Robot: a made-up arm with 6 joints.
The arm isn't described. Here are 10 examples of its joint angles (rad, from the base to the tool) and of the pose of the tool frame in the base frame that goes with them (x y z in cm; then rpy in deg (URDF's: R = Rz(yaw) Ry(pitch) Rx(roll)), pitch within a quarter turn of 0, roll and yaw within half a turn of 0).
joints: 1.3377 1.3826 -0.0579 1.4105 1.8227 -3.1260
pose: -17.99 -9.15 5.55 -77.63 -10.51 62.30
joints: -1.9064 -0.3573 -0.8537 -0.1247 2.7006 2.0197
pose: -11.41 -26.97 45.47 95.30 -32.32 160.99
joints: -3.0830 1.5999 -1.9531 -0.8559 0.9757 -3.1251
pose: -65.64 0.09 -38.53 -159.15 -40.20 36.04
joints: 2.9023 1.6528 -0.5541 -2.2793 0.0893 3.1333
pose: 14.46 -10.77 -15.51 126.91 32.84 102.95
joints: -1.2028 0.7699 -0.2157 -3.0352 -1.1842 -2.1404
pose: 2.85 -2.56 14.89 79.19 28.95 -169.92
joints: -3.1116 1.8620 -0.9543 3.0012 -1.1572 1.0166
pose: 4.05 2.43 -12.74 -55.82 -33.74 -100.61
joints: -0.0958 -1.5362 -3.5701 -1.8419 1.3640 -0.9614
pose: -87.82 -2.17 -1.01 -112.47 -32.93 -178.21
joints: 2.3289 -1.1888 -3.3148 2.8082 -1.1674 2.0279
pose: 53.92 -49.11 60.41 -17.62 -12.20 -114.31
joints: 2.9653 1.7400 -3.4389 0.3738 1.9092 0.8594
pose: -87.85 9.67 16.06 -174.03 23.31 126.93
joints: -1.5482 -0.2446 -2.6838 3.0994 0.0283 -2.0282
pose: -0.20 -10.11 123.91 -9.29 -5.11 153.09
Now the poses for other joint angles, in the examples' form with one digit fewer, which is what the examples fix.
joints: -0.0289 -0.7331 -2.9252 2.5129 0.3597 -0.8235
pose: -56.8 -1.4 110.7 46.0 -14.4 -94.4
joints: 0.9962 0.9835 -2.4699 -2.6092 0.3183 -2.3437
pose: 50.9 84.0 41.7 -78.8 -13.0 -44.8
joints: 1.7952 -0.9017 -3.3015 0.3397 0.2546 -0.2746
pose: 21.8 -85.3 70.7 8.2 46.7 -72.6
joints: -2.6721 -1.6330 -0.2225 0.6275 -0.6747 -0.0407
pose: -9.0 6.3 68.7 -37.7 -27.0 55.4
